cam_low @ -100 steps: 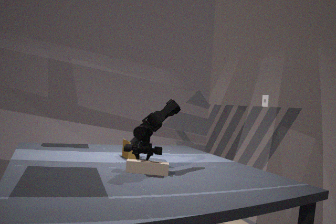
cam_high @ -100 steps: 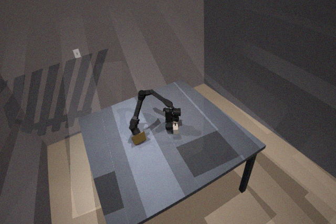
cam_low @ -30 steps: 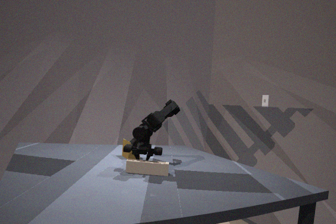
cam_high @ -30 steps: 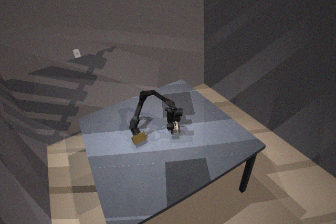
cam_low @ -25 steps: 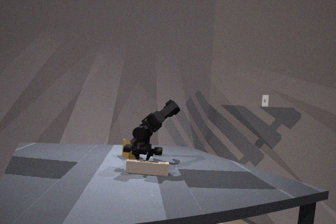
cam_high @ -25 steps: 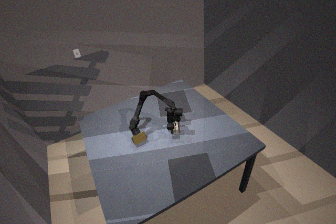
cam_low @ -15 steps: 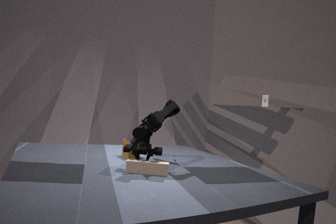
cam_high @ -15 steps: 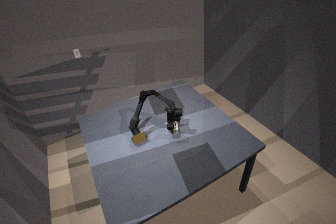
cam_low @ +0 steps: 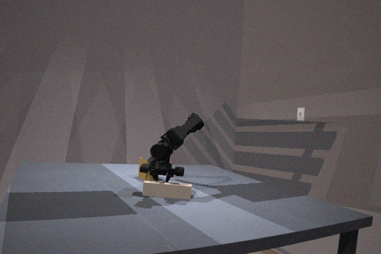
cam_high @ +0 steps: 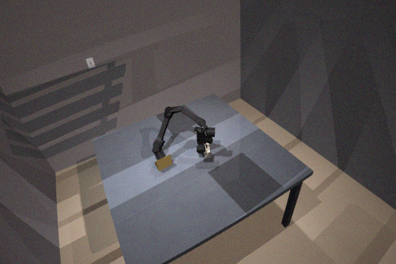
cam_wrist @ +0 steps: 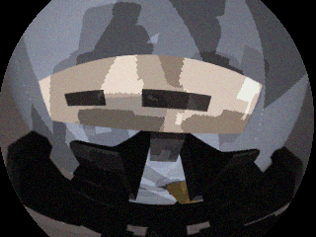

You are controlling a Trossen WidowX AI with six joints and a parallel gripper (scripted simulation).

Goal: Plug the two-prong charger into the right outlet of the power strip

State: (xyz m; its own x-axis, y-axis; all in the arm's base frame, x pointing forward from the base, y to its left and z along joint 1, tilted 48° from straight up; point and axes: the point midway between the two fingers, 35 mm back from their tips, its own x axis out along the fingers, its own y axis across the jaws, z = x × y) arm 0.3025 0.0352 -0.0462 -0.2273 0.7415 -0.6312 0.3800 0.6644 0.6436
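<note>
Right now the black two-prong charger is 2 cm ahead of my gripper tip, 1 cm to the right of it and 1 cm above it.
</note>
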